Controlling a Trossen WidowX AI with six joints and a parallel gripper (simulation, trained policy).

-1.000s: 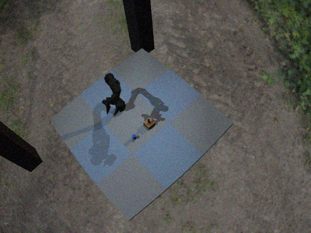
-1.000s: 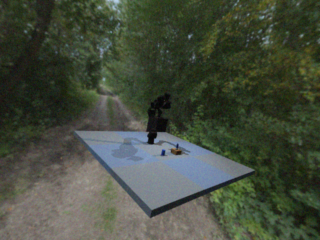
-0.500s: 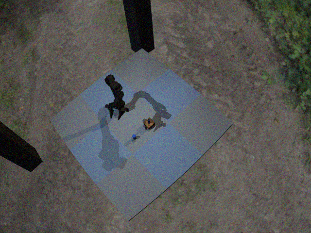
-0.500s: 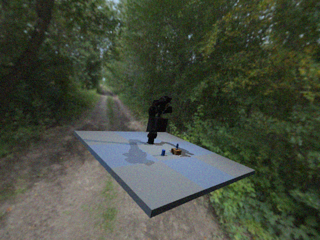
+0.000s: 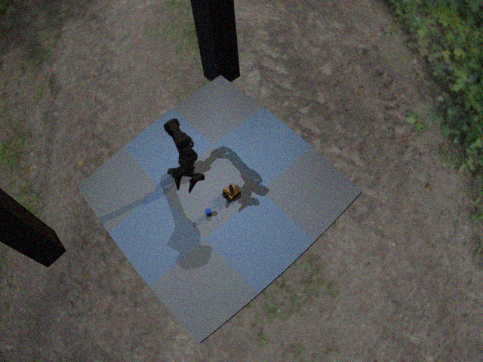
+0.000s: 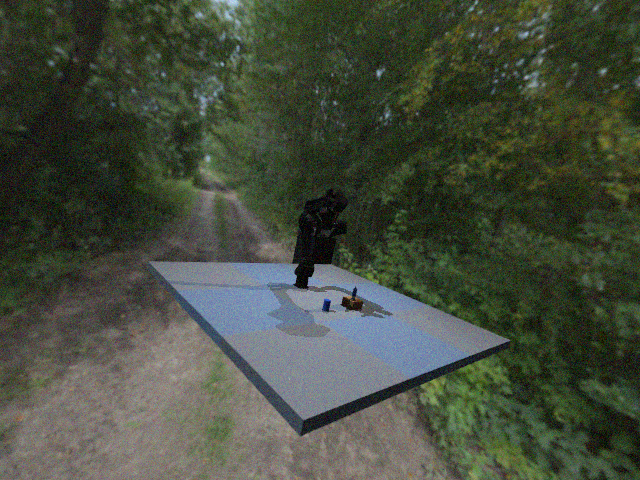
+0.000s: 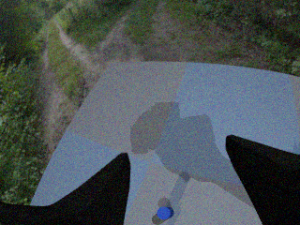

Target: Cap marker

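Right now my gripper tip is 300 mm above the blue cap, 70 mm to the right of it and 50 mm short of it. Also, from my gripper tip: blue marker 250 mm to the left, 240 mm below, 50 mm ahead; then holder block 300 mm below, 250 mm to the left, 50 mm ahead.
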